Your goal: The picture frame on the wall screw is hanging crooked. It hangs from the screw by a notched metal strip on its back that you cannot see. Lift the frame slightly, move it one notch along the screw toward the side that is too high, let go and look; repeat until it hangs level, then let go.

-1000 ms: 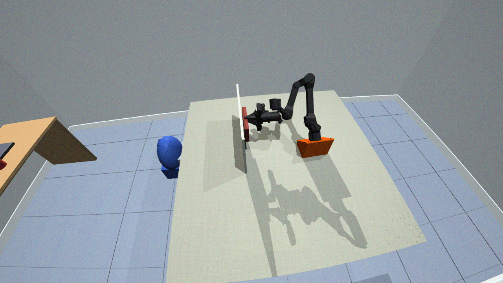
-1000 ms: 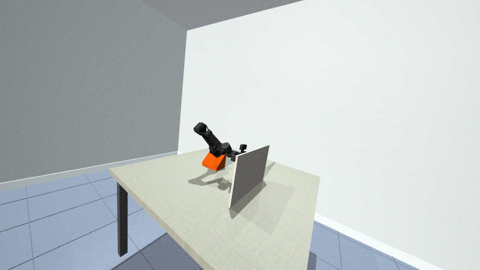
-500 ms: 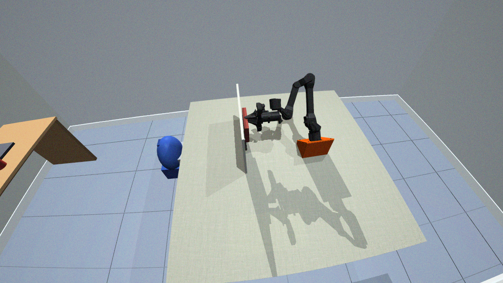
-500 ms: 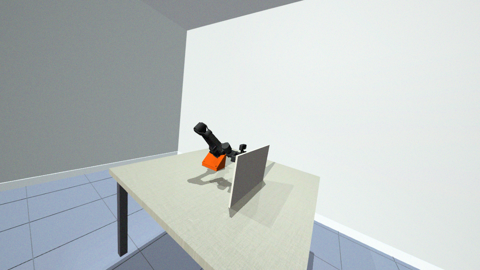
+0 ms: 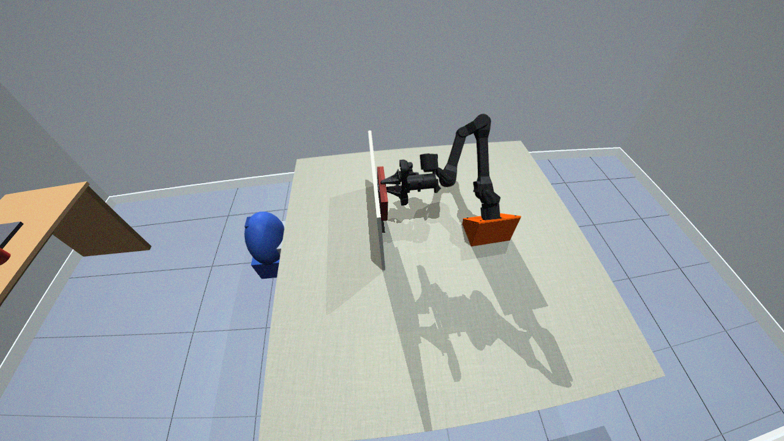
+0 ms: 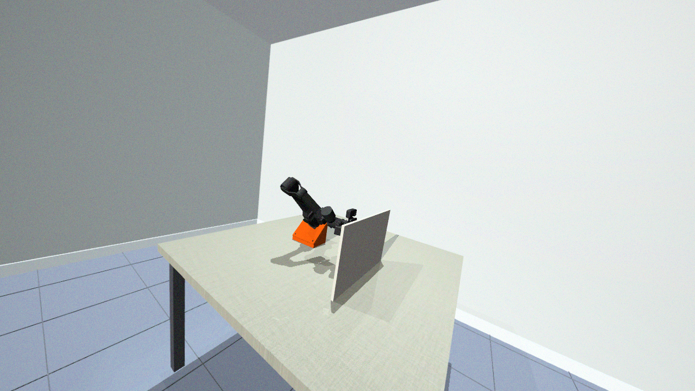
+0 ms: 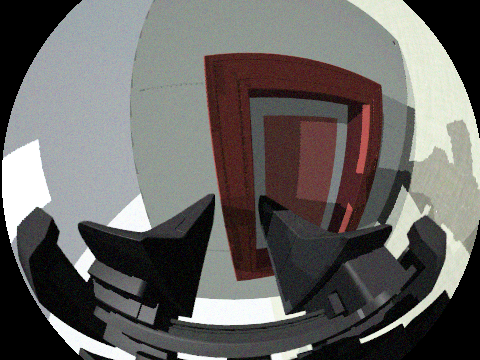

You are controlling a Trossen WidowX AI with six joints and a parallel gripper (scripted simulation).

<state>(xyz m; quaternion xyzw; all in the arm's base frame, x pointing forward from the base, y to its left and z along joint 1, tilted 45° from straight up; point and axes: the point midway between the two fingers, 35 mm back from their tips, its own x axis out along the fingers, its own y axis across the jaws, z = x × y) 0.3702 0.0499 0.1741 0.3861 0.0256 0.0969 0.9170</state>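
The dark red picture frame lies 10 mm ahead of my gripper tip, 10 mm to the right of it and 50 mm below it. From my gripper tip the other things lie so: white wall panel (20 mm ahead, 60 mm below).
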